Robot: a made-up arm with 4 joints.
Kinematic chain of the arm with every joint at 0, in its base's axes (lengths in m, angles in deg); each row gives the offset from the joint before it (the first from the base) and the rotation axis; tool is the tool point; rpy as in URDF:
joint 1: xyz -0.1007 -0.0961 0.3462 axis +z
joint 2: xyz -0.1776 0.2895 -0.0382 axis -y
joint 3: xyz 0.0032 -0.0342 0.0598 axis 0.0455 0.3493 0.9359
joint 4: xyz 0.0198 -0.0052 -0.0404 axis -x
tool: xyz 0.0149 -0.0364 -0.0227 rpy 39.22 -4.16 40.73
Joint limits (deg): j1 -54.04..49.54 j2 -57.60..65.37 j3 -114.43..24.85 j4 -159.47..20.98
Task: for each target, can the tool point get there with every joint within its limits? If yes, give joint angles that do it. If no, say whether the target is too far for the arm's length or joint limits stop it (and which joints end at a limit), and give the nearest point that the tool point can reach.
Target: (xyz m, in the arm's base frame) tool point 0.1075 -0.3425 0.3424
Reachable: no: joint limits stop it (at a limit: joint 1, joint 4) | nearest point 0.0012 0.1111 0.3128 | short by 0.467 m
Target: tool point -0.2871 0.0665 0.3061
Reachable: yes | joints 18.40 -3.28 -66.94 -84.20
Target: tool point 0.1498 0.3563 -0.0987
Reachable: no: too far | nearest point 0.0250 0.1960 0.2649 | short by 0.416 m
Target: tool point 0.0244 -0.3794 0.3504
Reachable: no: joint limits stop it (at a limit: joint 1, joint 3) | nearest point -0.3420 -0.0960 0.3287 | short by 0.464 m
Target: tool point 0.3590 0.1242 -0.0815
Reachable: no: too far | nearest point 0.0430 0.1684 0.2706 | short by 0.475 m
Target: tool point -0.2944 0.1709 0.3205
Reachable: yes | joints 8.21 42.07 12.39 -113.46
